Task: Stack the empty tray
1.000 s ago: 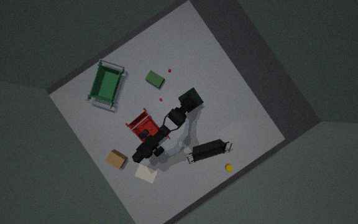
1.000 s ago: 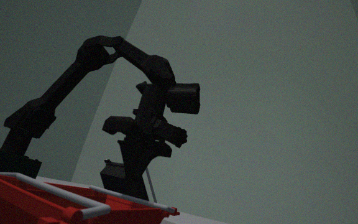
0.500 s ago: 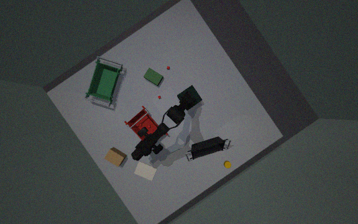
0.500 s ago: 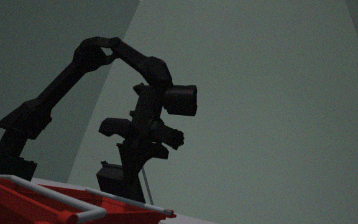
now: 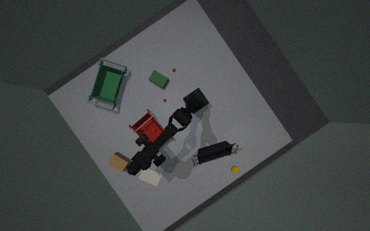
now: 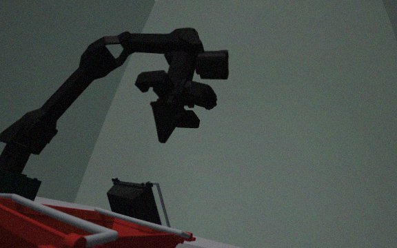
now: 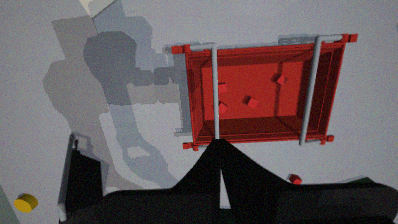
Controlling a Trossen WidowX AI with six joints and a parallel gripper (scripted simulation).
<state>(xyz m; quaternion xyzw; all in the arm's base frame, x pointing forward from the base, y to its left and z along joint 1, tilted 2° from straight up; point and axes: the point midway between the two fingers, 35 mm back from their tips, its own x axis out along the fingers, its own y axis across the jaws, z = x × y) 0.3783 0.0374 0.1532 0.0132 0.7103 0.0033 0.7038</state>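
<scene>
My gripper tip is now 240 mm past the black tray, 330 mm to the right of it and 130 mm above it. Round my gripper tip: white slab 220 mm ahead, 150 mm to the left, 200 mm below; tan box 310 mm ahead, 80 mm to the right, 180 mm below; green block 300 mm behind, 340 mm to the right, 190 mm below.
</scene>
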